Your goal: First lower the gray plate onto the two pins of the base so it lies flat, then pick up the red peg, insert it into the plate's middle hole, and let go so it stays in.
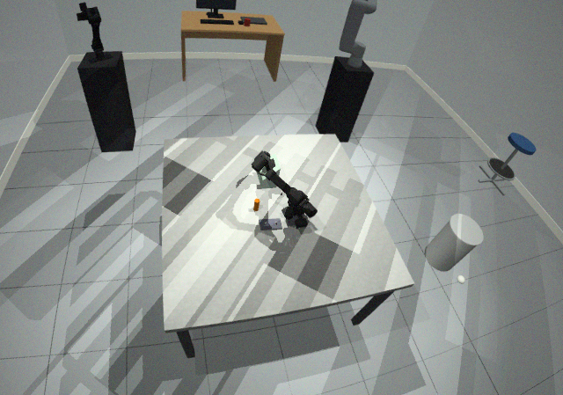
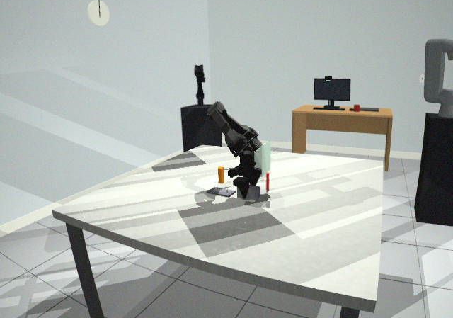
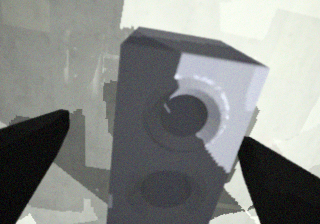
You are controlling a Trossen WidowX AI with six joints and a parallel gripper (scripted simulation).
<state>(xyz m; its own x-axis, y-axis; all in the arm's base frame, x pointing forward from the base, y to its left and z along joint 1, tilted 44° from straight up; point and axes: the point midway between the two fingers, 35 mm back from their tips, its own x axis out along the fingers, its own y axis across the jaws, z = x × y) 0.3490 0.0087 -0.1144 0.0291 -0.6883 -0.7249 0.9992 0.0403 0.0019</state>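
Right now the pin base is 140 mm to the right of my gripper tip. The rest, counted from my gripper tip: gray plate: 30 mm above; then red peg: 120 mm behind, 50 mm to the left, 30 mm above; then orange cylinder: 200 mm to the right, 120 mm behind, 30 mm above.
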